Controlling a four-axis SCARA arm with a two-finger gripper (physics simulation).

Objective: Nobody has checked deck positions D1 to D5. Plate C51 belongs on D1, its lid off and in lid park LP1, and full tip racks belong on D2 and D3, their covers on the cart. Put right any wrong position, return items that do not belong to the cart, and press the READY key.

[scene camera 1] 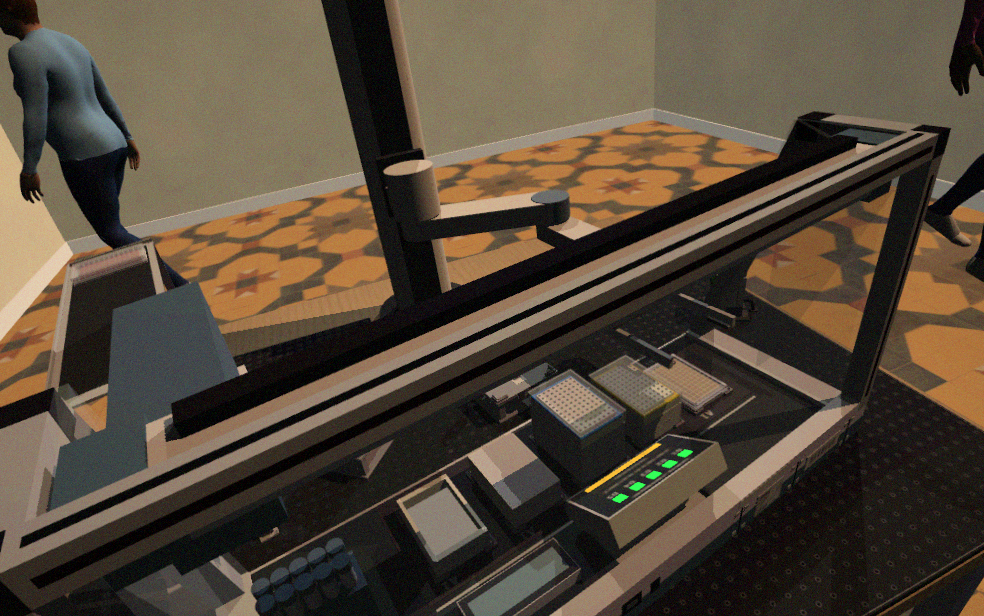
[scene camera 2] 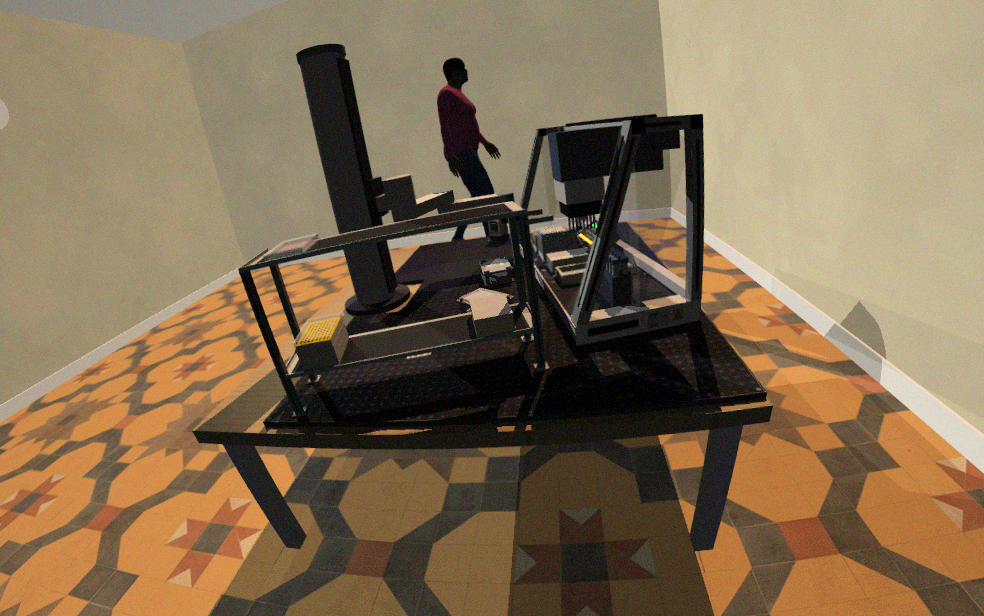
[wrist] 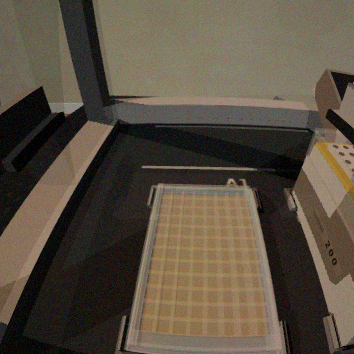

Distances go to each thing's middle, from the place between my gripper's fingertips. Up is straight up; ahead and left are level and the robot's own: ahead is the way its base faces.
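Peach-tinted well plate (wrist: 203, 274): from my hand, 1 cm to the right, 3 cm behind, 10 cm below.
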